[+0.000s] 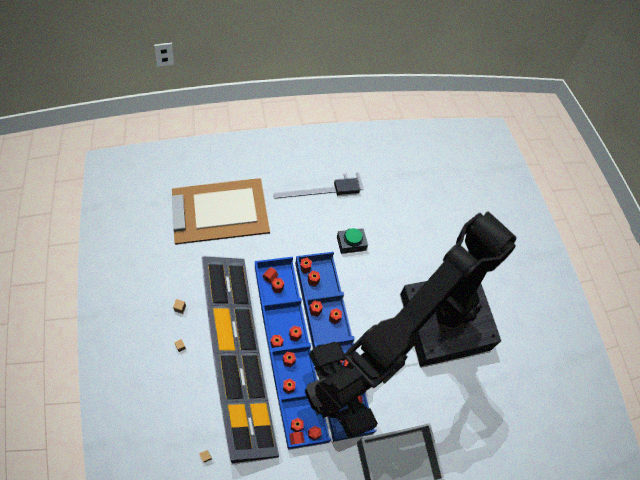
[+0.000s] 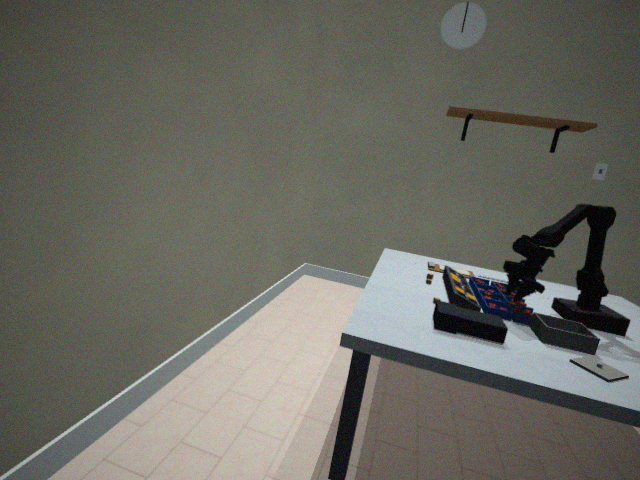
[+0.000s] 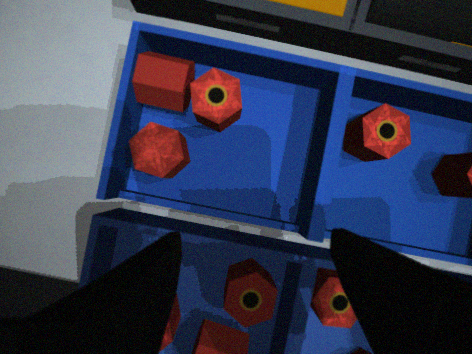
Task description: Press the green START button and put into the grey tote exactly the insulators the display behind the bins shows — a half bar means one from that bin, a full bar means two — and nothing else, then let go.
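Observation:
The green START button [image 1: 353, 236] sits on its black box beyond the bins. The display [image 1: 236, 352] shows one full amber bar in its second row and two half bars in its nearest row; its other bars are dark. Blue bins [image 1: 301, 302] [image 3: 329, 150] hold red insulators [image 1: 296, 424] [image 3: 216, 95], some upright, some lying. My gripper [image 1: 345, 386] [image 2: 522, 294] [image 3: 256, 241] is open and empty above the near bins of the row closer to the arm, partly hiding them. The grey tote [image 1: 363, 459] [image 2: 560, 338] stands beside the bins; no insulator shows in its visible part.
A clipboard [image 1: 224, 207] and a caliper [image 1: 347, 186] lie at the far side. Small wooden cubes [image 1: 179, 305] lie behind the display. A black box [image 2: 467, 321] stands near the tote, and a light plate [image 2: 599, 367] lies by the table edge.

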